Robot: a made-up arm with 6 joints.
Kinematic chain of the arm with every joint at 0, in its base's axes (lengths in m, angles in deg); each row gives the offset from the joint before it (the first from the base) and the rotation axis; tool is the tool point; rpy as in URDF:
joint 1: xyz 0 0 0.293 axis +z
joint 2: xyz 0 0 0 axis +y
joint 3: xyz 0.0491 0 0.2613 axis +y
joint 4: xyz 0.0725 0 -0.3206 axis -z
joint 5: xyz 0 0 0 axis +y
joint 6: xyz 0.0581 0 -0.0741 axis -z
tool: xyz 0 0 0 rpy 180 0 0
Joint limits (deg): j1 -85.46..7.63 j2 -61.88..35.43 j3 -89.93..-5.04 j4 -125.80..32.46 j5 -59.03..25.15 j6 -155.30..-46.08
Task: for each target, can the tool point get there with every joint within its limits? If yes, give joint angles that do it. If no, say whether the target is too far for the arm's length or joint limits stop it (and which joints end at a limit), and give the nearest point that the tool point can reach.
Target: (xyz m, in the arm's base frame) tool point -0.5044 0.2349 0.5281
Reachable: no: joint limits stop it (at a limit: joint 2, joint 3, joint 5) | nearest point -0.1882 0.0877 0.8101 | short by 0.449 m
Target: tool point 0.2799 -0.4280 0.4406
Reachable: yes | joints -64.93 20.91 -79.78 -55.43 -30.41 -85.58
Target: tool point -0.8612 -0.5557 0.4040
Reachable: no: too far | nearest point -0.0119 -0.4883 0.4040 | short by 0.852 m
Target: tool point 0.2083 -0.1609 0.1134
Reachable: yes | joints -32.98 26.18 -20.35 17.19 -12.84 -61.95
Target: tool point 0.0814 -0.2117 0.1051
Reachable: yes | joints -73.04 22.04 -18.04 -22.60 11.68 -88.48
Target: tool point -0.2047 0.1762 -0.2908
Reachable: no: joint limits stop it (at a limit: joint 1, joint 2, joint 3) | nearest point 0.0419 0.0394 0.0886 | short by 0.473 m
